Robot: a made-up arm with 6 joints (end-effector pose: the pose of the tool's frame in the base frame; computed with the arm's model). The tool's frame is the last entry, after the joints. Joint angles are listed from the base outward.
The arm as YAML. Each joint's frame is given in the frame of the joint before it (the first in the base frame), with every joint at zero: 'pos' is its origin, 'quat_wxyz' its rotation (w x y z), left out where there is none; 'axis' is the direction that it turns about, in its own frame. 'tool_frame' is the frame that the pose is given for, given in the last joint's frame.
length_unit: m
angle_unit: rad
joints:
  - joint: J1
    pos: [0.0, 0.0, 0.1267]
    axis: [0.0, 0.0, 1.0]
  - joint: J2
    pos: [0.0, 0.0, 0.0]
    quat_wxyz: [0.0, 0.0, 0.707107, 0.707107]
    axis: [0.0, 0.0, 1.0]
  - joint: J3
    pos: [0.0, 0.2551, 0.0]
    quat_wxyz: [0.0, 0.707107, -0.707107, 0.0]
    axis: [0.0, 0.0, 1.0]
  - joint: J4
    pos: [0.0, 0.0, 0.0]
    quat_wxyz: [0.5, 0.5, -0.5, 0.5]
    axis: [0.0, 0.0, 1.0]
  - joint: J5
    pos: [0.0, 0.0, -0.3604]
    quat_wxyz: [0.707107, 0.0, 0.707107, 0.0]
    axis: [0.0, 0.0, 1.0]
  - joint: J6
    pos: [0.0, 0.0, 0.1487]
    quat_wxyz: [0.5, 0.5, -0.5, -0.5]
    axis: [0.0, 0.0, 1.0]
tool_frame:
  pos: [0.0, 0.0, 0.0]
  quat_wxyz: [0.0, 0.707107, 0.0, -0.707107]
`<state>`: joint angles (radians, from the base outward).
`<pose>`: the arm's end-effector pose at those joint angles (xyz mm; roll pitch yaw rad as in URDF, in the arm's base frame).
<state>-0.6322 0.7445 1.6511 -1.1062 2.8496 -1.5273</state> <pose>363.7 -349.0 516.1 -2.4571 0.7404 2.8655</pose>
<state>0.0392 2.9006 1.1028 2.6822 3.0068 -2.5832</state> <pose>38.8 134.9 -487.0 -1.5245 -1.4492 0.5527</pose>
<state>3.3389 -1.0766 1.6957 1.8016 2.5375 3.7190</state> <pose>607.7 86.8 242.8 -1.7512 0.1768 -2.3478</pose>
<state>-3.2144 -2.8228 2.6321 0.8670 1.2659 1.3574</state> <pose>-239.6 114.0 -304.4 -1.9109 -0.1975 -2.3789</pose>
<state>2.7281 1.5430 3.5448 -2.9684 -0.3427 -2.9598</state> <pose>-175.8 -82.8 471.9 2.8563 -0.8001 -0.4967</pose>
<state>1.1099 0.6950 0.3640 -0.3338 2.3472 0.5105</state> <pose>343.0 374.9 159.4 1.9650 -1.0455 -1.5467</pose>
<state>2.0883 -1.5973 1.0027 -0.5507 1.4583 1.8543</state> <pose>369.2 -392.5 372.4 1.9337 0.7311 -0.2800</pose>
